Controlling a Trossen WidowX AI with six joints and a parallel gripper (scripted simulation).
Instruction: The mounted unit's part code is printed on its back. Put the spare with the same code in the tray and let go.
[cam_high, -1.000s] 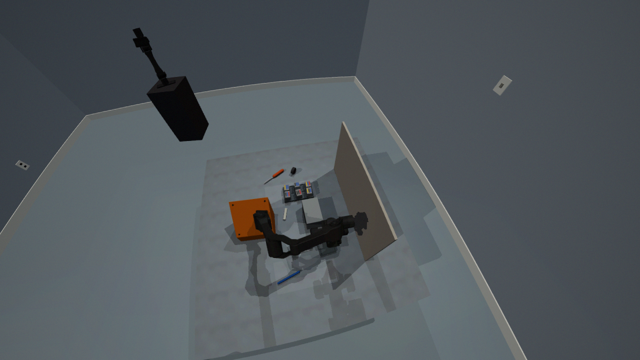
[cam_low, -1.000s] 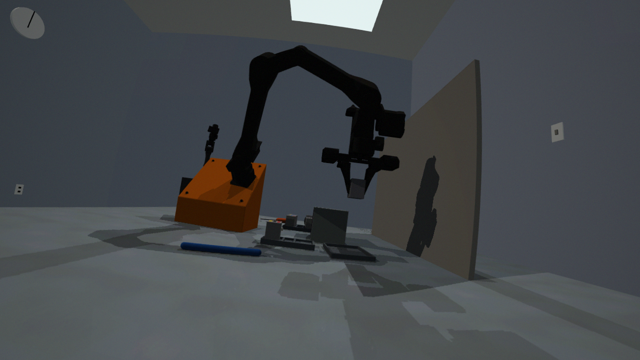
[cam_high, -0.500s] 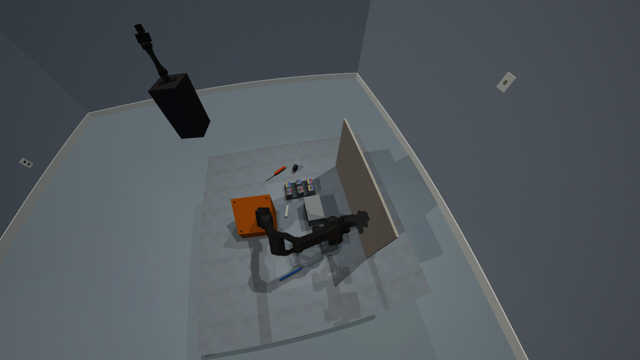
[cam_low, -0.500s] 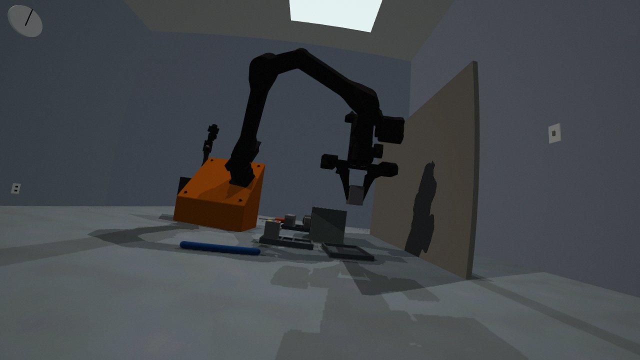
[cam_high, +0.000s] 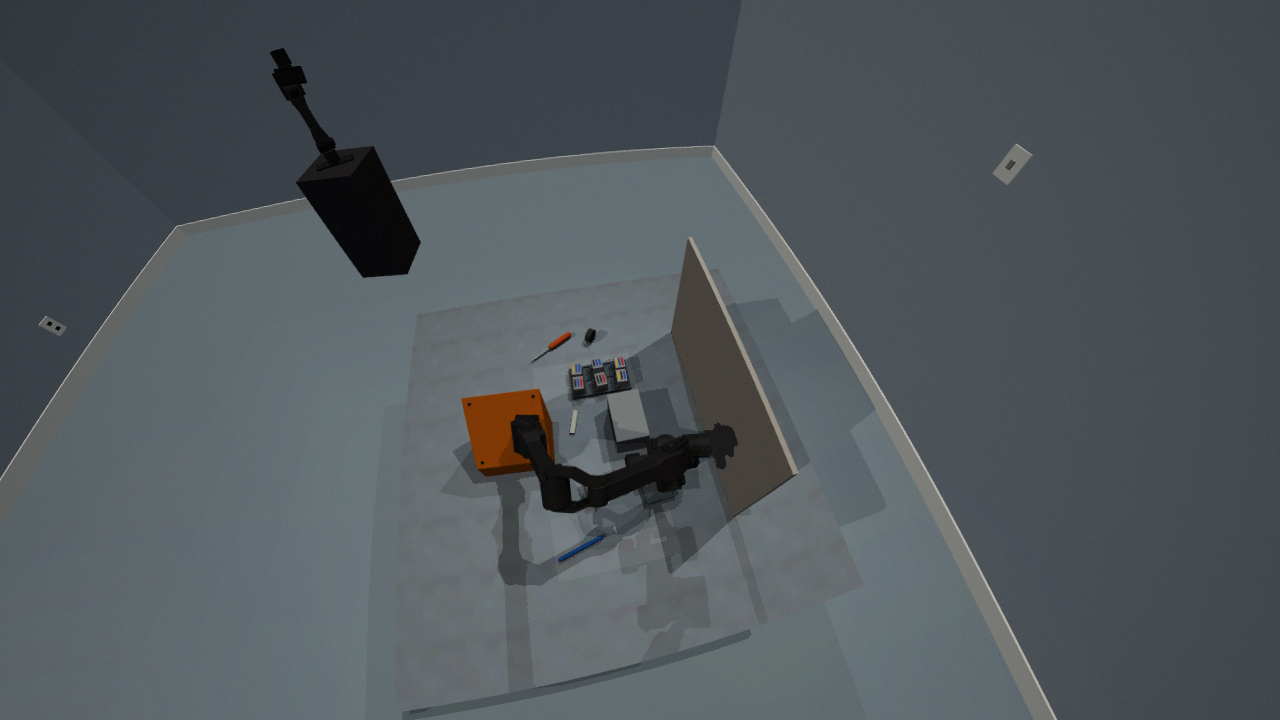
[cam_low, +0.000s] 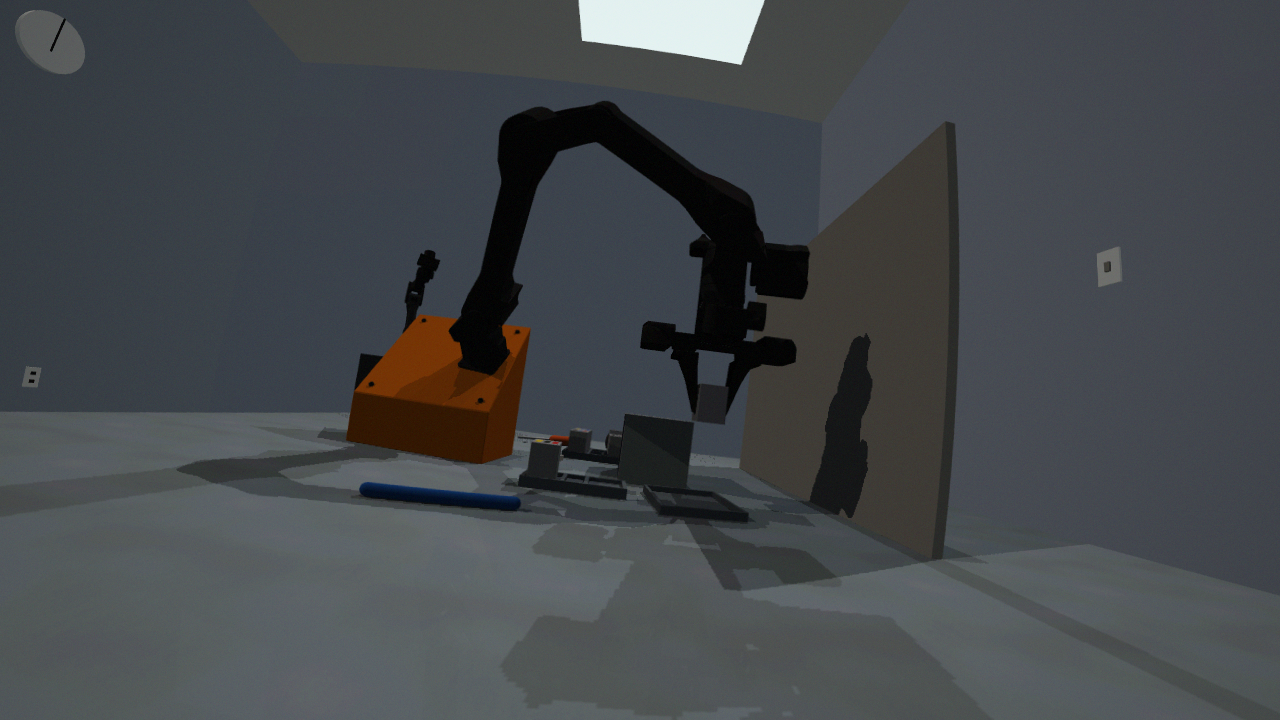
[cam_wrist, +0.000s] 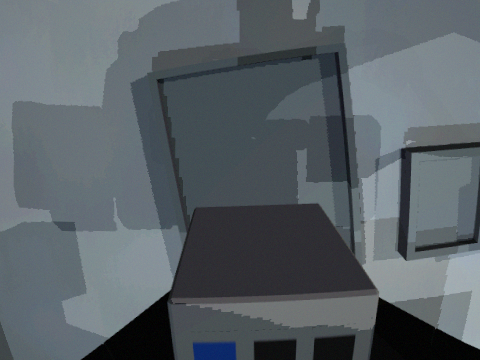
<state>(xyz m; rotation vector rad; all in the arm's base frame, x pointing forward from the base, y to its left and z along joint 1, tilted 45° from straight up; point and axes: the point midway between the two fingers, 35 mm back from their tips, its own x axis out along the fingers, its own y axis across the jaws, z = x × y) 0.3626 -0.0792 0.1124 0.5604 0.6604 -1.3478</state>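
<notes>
Right now my gripper tip is 10 mm past the dark-rimmed tray and 110 mm above it. The rest, counted from my gripper tip: rack (150 mm behind, 10 mm to the right, 100 mm below); grey spare block (20 mm above); mounted unit (80 mm behind, 190 mm to the left, 60 mm below).
</notes>
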